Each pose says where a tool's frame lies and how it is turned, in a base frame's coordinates. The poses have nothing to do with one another.
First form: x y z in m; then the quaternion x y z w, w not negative.
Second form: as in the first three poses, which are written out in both.
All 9 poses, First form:
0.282, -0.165, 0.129, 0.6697, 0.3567, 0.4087, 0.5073
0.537, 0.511, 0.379, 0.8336, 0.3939, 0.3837, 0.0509
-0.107, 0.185, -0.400, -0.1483, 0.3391, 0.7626, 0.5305
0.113, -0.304, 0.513, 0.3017, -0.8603, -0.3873, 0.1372
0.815, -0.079, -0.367, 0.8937, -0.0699, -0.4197, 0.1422
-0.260, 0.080, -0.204, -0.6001, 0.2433, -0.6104, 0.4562
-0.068, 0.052, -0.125, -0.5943, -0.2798, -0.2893, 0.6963
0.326, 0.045, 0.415, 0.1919, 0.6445, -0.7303, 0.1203
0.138, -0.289, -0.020, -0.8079, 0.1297, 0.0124, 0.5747
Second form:
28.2, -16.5, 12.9, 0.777, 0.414, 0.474, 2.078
53.7, 51.1, 37.9, 0.835, 0.394, 0.384, 3.040
-10.7, 18.5, -40.0, -0.175, 0.400, 0.900, 2.023
11.3, -30.4, 51.3, 0.305, -0.869, -0.391, 2.866
81.5, -7.9, -36.7, 0.903, -0.071, -0.424, 2.856
-26.0, 8.0, -20.4, -0.674, 0.273, -0.686, 2.194
-6.8, 5.2, -12.5, -0.828, -0.390, -0.403, 1.601
32.6, 4.5, 41.5, 0.193, 0.649, -0.736, 2.900
13.8, -28.9, -2.0, -0.987, 0.158, 0.015, 1.917

